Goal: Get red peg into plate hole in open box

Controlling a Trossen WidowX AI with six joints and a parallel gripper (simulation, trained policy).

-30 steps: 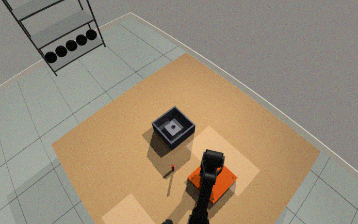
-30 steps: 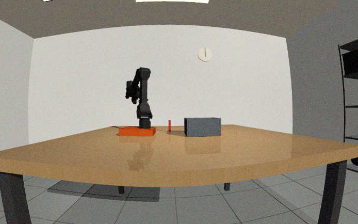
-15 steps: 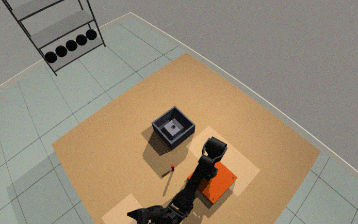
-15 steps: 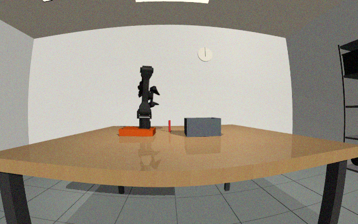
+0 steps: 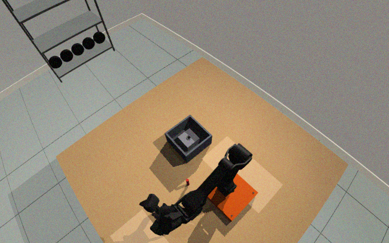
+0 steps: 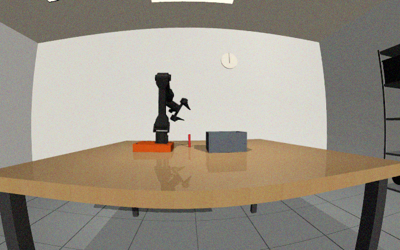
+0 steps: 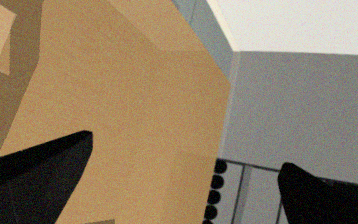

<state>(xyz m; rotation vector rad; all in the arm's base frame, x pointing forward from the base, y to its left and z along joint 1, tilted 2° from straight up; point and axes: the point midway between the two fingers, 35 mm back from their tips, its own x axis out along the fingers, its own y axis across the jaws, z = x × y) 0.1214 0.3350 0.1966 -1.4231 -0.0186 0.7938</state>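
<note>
Now: the red peg 10 mm ahead of my gripper tip, 230 mm to the right of it and 170 mm below it. Also, from my gripper tip: grey box 190 mm ahead, 410 mm to the right, 190 mm below; plate 190 mm ahead, 410 mm to the right, 170 mm below.
</note>
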